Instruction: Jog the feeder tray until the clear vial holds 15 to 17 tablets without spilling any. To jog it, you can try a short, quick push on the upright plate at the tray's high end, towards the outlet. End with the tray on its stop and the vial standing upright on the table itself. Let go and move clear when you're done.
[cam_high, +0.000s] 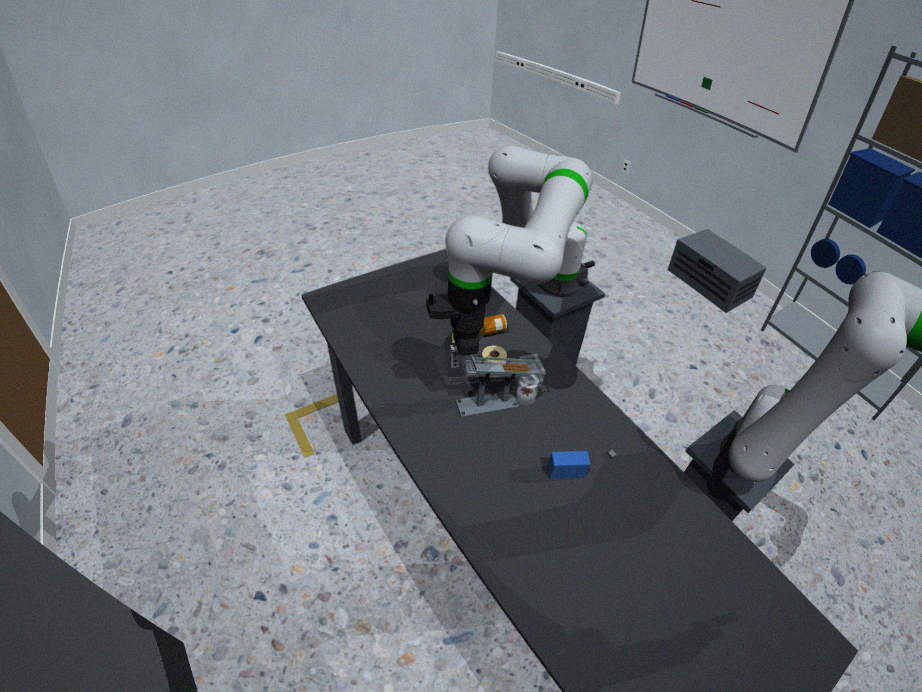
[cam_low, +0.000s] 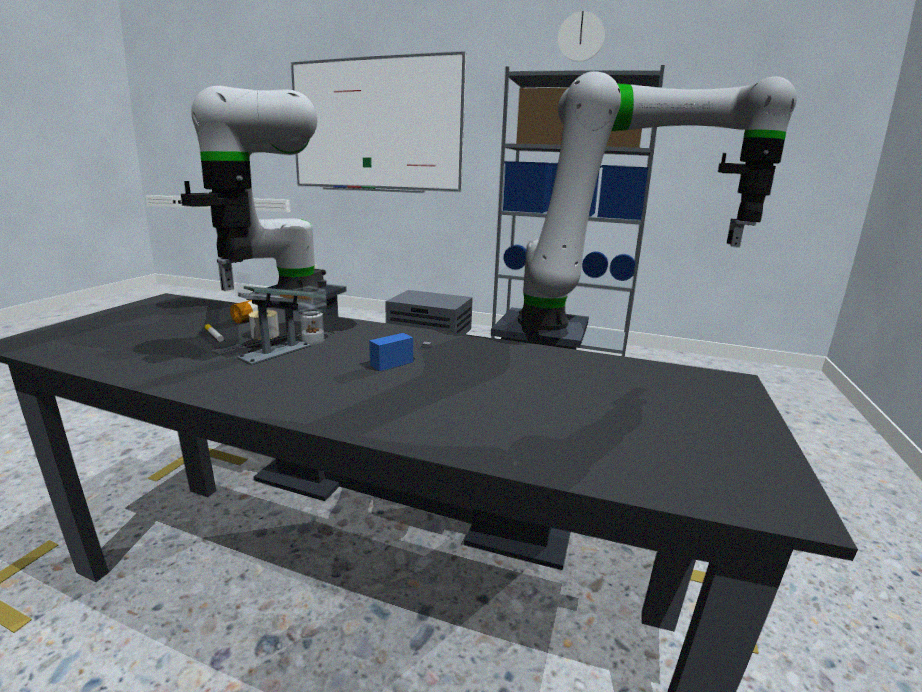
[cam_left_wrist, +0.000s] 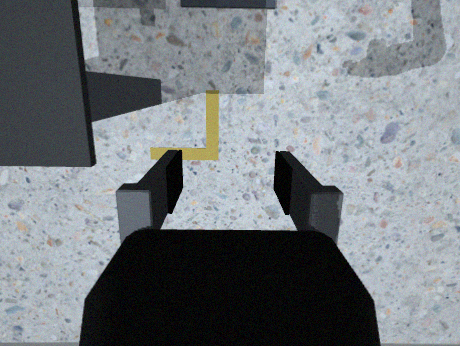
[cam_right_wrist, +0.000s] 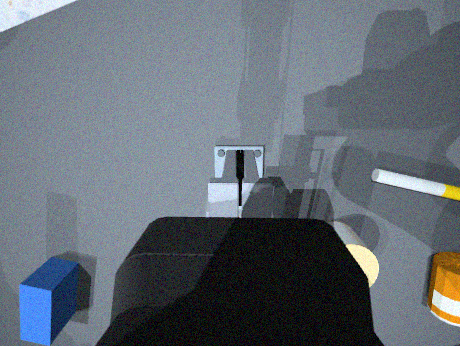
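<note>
My right gripper is now 10 cm past the clear feeder tray, 3 cm to the right of it and 4 cm above it. The rest, counted from my right hand: blue block (15 cm behind, 31 cm to the left, 16 cm below); white-yellow marker (13 cm behind, 21 cm to the right, 18 cm below); cream roll (18 cm behind, 8 cm to the right, 16 cm below).
</note>
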